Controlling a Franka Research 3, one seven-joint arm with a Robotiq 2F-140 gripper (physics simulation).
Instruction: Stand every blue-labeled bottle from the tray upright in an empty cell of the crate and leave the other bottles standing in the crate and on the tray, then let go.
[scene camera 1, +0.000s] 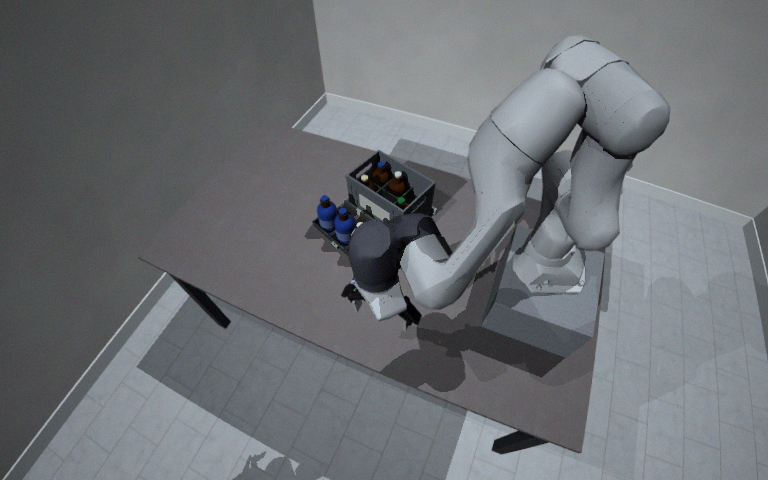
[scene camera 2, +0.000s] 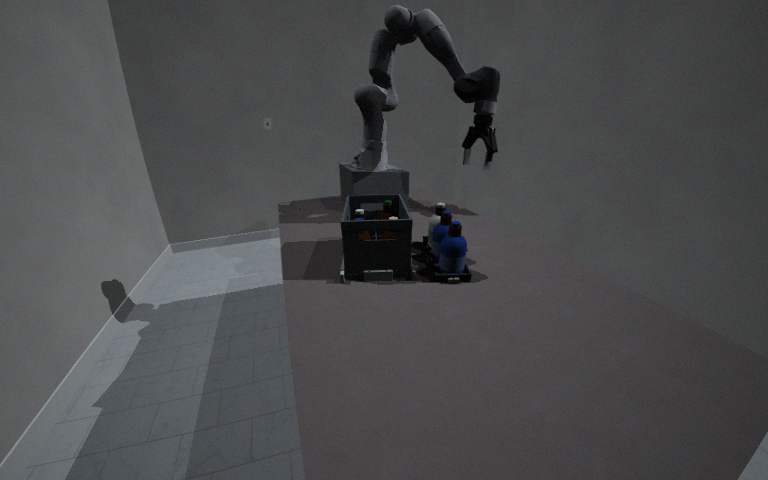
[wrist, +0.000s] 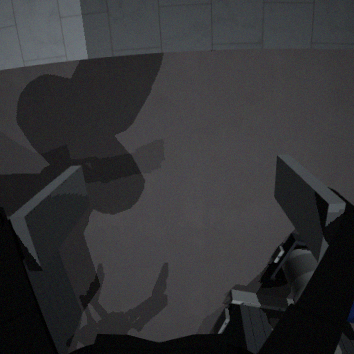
my gripper: scene camera 1; scene camera 2 475, 167; wrist
same spot on my gripper: (wrist: 313, 208) = (scene camera 1: 356, 301)
